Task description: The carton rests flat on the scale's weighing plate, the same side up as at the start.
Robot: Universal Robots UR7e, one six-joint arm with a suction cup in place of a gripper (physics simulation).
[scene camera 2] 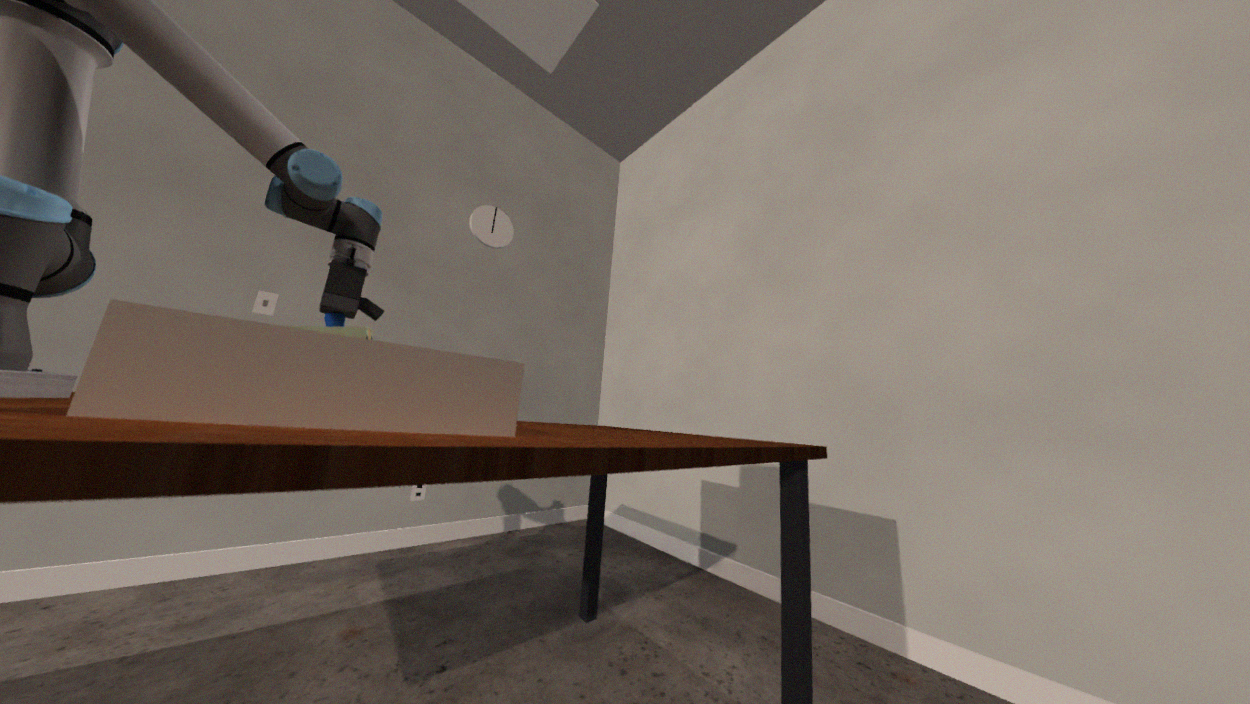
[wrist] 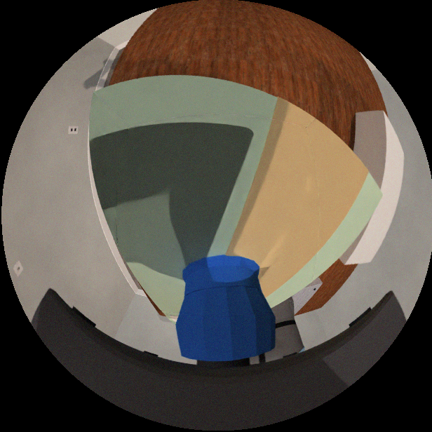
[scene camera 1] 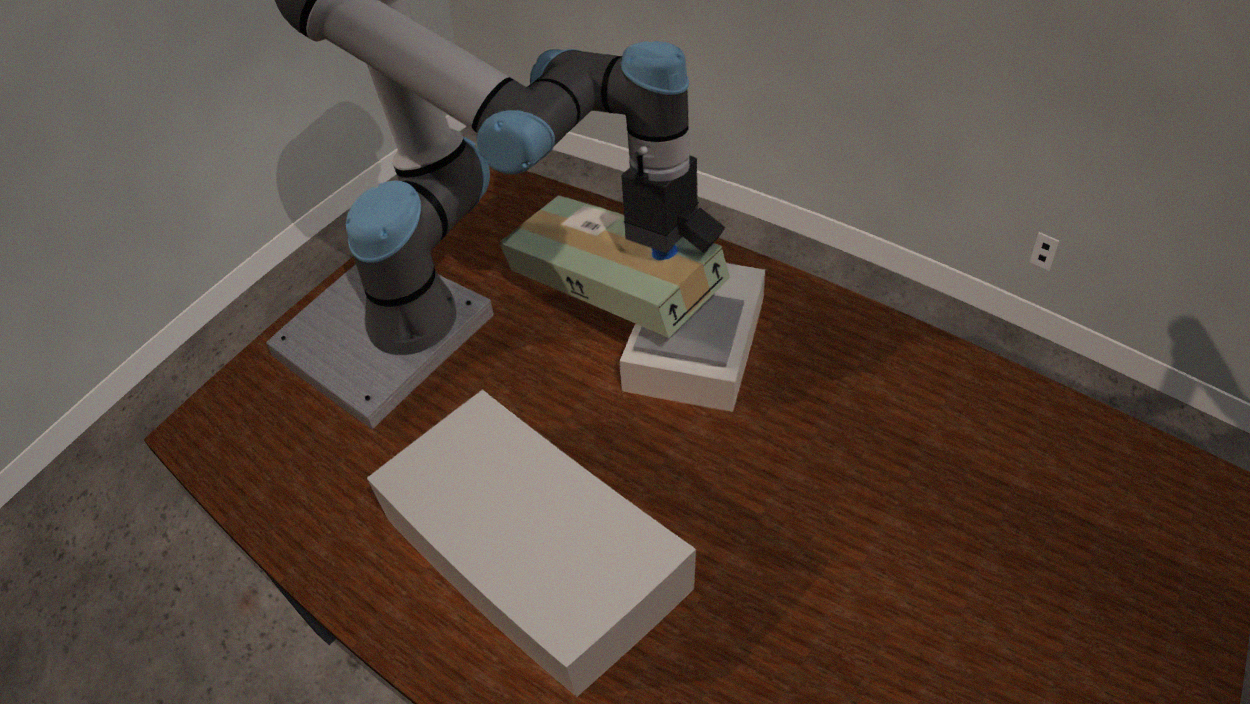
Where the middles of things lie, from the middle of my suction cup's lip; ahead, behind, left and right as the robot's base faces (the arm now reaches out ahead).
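Labels:
I see the scale (scene camera 1: 703, 362) 3 cm ahead of my suction cup, 3 cm to the left of it and 15 cm below it. The pale green carton (scene camera 1: 579, 249) is 10 cm behind my suction cup and 6 cm below it. And there is the white block (scene camera 1: 574, 574), which from my suction cup is 40 cm to the right, 4 cm ahead and 14 cm below.

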